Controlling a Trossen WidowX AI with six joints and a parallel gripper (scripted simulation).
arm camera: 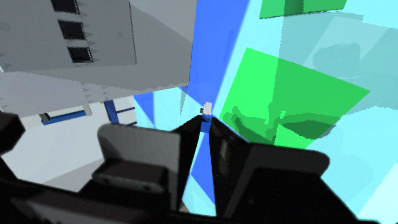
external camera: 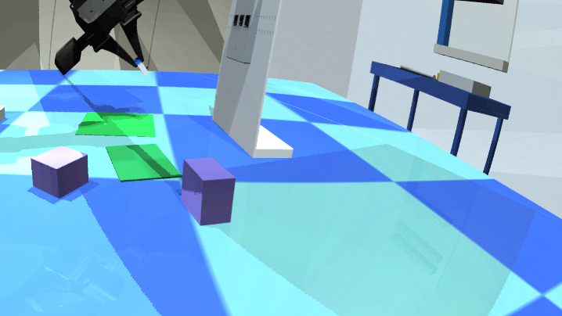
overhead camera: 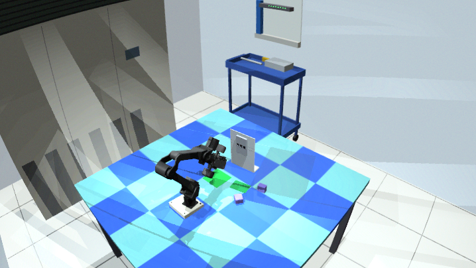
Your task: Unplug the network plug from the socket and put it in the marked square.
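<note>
Right now the bright green square is 9 cm below my gripper tip and 3 cm behind it. Also, from my gripper tip: white upright panel (14 cm ahead, 7 cm to the right, 2 cm above); then blue network plug (1 cm ahead).
</note>
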